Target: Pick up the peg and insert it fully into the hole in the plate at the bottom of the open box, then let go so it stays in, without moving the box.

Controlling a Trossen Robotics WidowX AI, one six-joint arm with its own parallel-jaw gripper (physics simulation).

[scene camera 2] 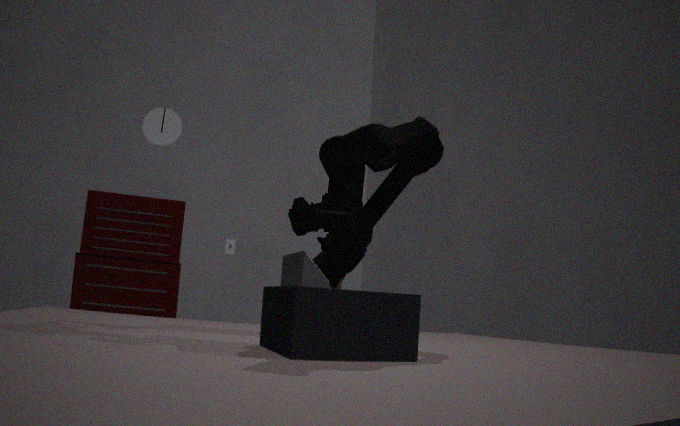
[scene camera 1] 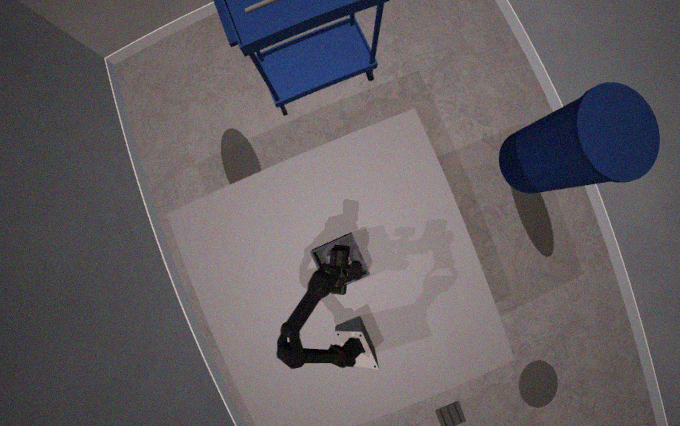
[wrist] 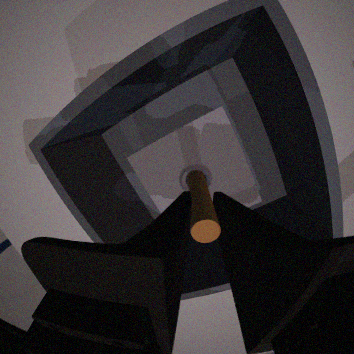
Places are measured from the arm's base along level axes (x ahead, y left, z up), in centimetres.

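Pixels of known places: gripper, fingertip midpoint: point(scene camera 2: 333, 287) point(wrist: 201, 198); arm's base at its link origin: point(scene camera 2: 314, 275) point(scene camera 1: 357, 344).
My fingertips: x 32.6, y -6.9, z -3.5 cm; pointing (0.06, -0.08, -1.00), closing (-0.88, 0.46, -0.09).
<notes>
For each thing: its top centre in the pictures, then the offset to it from my fingertips. "pt": a spot on its surface instead. Level surfaces: height alone.
- orange-brown round peg at its top centre: point(wrist: 198, 231) point(scene camera 2: 337, 271) dx +0.3, dy +0.3, dz +2.6 cm
- ringed hole at a spot on its surface: point(wrist: 184, 178) pt dx +1.4, dy -0.2, dz -4.4 cm
- light plate at its top centre: point(wrist: 195, 180) dx +0.6, dy +0.3, dz -4.2 cm
- dark open box at its top centre: point(wrist: 194, 202) point(scene camera 2: 337, 290) point(scene camera 1: 340, 263) dx +0.6, dy +0.3, dz -0.5 cm
- pale table top at its surface level: dz -10.3 cm
An orange-brown round peg point(wrist: 205, 231) point(scene camera 2: 339, 285) is held between the black fingers of my gripper point(wrist: 201, 198) point(scene camera 2: 334, 285), which is shut on it. In the wrist view the peg's far end overlaps the ringed hole point(wrist: 184, 178) in the light plate point(wrist: 162, 167). How deep that end sits, or whether it is in the hole, I cannot tell. The plate lies at the bottom of the dark open box point(wrist: 305, 125) point(scene camera 2: 351, 326) point(scene camera 1: 321, 249). The fingertips are at about the height of the box rim in scene camera 2. The box walls hide the peg's lower part there.
The box stands on a pale table top point(scene camera 1: 225, 250) point(scene camera 2: 150, 381). The arm's base is on a wedge-shaped mount point(scene camera 1: 370, 357) point(scene camera 2: 293, 270) behind the box in scene camera 2. A blue cart point(scene camera 1: 316, 62), a blue cylinder point(scene camera 1: 617, 132) and a red cabinet point(scene camera 2: 130, 255) stand beyond the table.
</notes>
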